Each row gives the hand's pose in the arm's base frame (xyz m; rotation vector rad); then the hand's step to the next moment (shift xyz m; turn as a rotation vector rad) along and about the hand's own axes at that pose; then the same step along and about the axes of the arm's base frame.
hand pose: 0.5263 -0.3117 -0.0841 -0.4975 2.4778 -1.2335
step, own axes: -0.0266 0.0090 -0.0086 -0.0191 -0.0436 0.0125
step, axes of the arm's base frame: 0.0183 0.0229 0.0012 0.0294 -0.0248 0.0307
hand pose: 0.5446 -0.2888 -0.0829 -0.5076 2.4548 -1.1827
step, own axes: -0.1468 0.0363 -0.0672 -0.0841 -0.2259 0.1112
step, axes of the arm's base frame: 0.0899 0.1345 0.0349 0.1613 -0.1663 0.1296
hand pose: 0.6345 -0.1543 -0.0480 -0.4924 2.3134 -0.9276
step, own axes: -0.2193 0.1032 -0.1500 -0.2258 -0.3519 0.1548
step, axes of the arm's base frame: 0.0573 0.2615 0.0979 0.3111 -0.1998 0.2491
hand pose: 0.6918 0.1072 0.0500 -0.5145 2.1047 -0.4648
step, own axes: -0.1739 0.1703 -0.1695 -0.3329 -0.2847 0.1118
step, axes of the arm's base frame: -0.0839 0.2568 0.1225 0.3178 -0.0816 0.3110
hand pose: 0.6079 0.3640 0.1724 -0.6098 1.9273 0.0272
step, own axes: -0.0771 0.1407 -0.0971 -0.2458 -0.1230 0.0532
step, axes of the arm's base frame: -0.1190 0.1250 0.0733 0.1726 0.0070 0.2203
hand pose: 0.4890 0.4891 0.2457 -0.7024 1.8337 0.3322
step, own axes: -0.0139 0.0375 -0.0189 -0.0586 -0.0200 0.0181
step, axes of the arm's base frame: -0.0339 0.0235 0.0159 0.0396 0.0119 0.0495
